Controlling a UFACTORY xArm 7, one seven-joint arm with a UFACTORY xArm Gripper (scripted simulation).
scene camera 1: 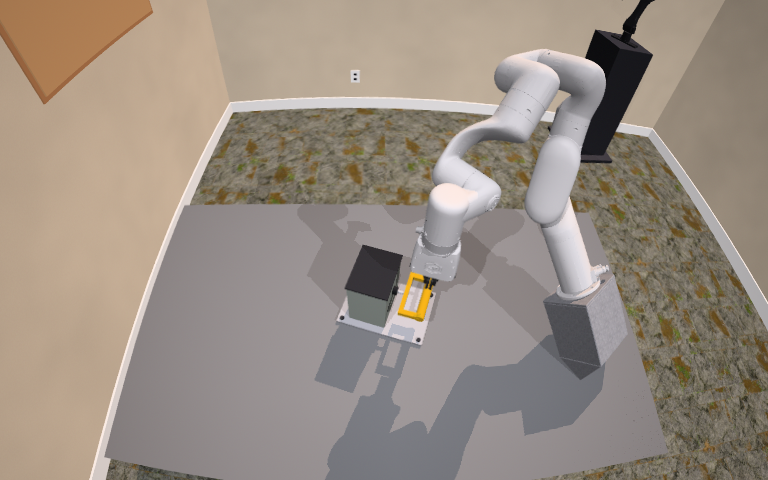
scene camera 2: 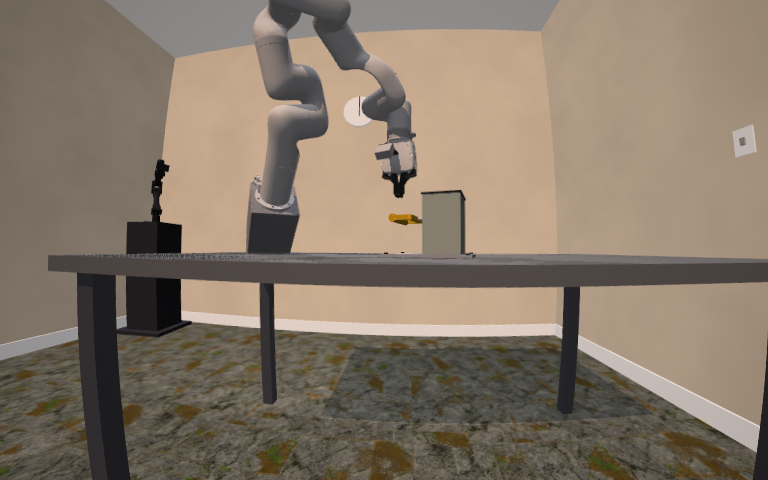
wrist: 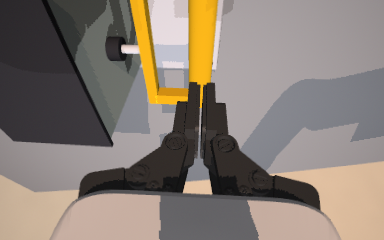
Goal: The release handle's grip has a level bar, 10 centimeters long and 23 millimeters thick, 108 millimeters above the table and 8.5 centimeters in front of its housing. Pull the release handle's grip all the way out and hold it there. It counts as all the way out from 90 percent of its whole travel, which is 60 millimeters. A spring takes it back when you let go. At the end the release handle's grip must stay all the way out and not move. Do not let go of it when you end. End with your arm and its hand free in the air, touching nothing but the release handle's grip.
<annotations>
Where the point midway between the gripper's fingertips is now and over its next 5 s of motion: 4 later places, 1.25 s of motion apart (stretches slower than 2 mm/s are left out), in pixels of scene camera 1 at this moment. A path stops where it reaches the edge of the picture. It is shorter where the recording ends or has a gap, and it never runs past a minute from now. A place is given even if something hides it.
My gripper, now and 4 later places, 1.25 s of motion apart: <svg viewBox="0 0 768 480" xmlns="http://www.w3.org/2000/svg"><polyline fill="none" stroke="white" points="429,284 428,287 426,294 425,296 424,302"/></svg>
</annotations>
